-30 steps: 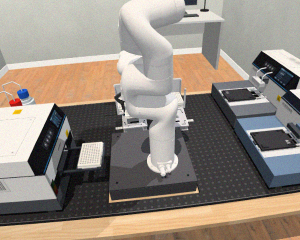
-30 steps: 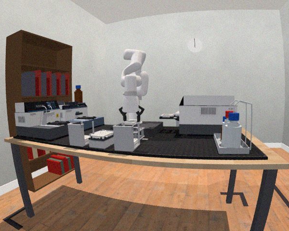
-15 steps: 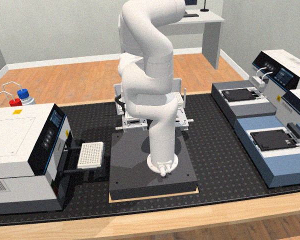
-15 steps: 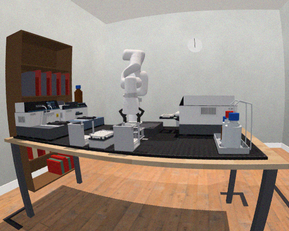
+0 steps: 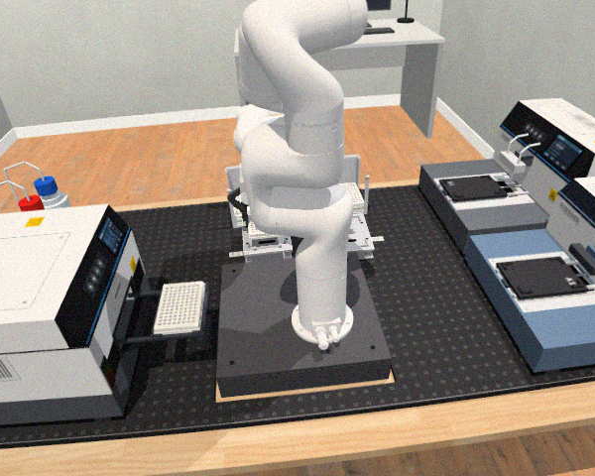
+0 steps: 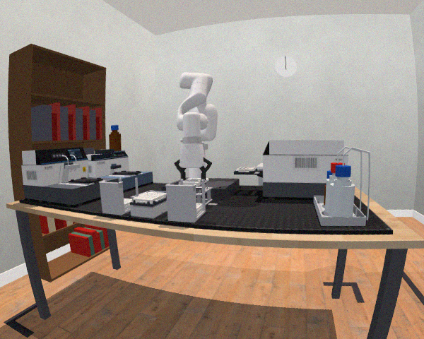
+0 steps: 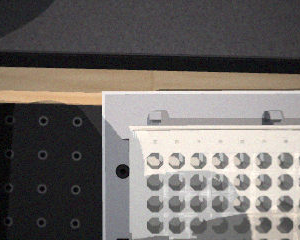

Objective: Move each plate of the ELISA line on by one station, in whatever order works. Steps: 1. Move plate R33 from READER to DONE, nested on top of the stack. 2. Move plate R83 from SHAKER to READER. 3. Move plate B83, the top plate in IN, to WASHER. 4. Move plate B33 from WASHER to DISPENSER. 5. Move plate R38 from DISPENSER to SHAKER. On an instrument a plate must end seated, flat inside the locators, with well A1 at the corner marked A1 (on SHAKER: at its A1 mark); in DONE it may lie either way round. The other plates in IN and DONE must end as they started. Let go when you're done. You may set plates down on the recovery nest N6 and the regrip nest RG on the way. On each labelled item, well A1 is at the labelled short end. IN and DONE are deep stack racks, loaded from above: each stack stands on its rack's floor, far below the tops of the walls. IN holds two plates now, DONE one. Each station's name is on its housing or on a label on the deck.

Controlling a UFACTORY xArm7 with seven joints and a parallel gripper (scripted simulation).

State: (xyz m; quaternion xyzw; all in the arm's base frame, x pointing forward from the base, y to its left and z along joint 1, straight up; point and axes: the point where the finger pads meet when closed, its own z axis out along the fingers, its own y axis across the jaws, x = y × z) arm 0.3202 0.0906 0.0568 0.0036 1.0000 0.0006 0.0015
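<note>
My gripper is now 50 mm above the regrip nest. From my hand the other things lie so: DONE label (260 mm to the right, 110 mm below, 100 mm ahead); then RG label (110 mm below, 80 mm to the left); then N6 label (300 mm to the right, 110 mm below, 10 mm behind).
</note>
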